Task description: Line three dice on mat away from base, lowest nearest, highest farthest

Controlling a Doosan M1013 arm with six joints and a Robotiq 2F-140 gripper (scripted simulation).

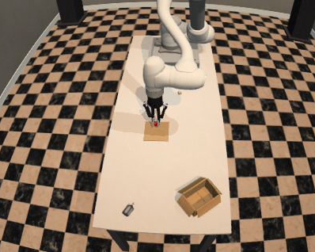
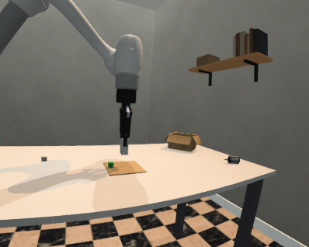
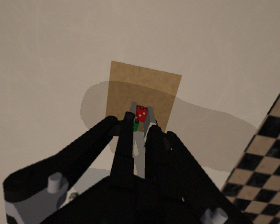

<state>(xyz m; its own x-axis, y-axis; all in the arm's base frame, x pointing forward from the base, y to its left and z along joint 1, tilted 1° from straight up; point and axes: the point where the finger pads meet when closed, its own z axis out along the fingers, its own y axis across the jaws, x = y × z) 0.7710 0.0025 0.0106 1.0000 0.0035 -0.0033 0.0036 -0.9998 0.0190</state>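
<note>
My gripper is now 9 cm above the tan mat. From my hand the other things lie so: red die 2 cm below; then green die 8 cm below, 5 cm behind; then white die 33 cm behind, 10 cm to the left, 8 cm below.
</note>
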